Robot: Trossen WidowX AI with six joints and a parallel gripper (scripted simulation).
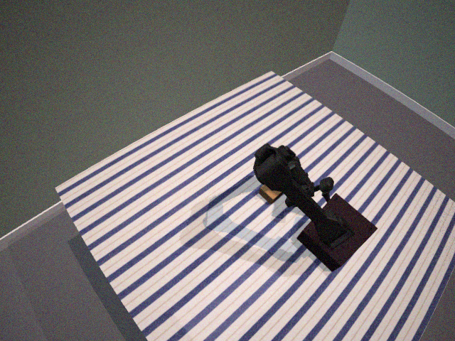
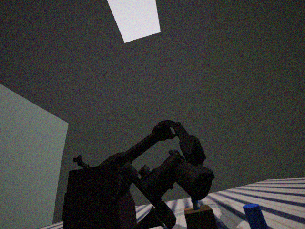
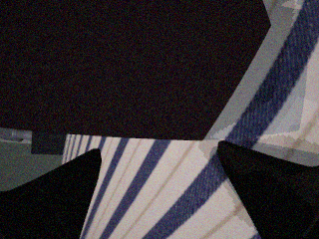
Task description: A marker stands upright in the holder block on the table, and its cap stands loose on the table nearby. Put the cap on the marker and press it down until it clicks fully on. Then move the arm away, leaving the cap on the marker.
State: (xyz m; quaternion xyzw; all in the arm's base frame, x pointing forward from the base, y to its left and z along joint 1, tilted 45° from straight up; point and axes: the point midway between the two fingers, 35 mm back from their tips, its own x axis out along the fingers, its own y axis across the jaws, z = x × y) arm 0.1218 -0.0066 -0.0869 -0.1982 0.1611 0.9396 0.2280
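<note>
My gripper tip is 27 cm short of the blue cap, 7 cm to the left of it and 3 cm above it. The rest, counted from my gripper tip: brown holder block 19 cm ahead, 6 cm to the left, 3 cm below.
</note>
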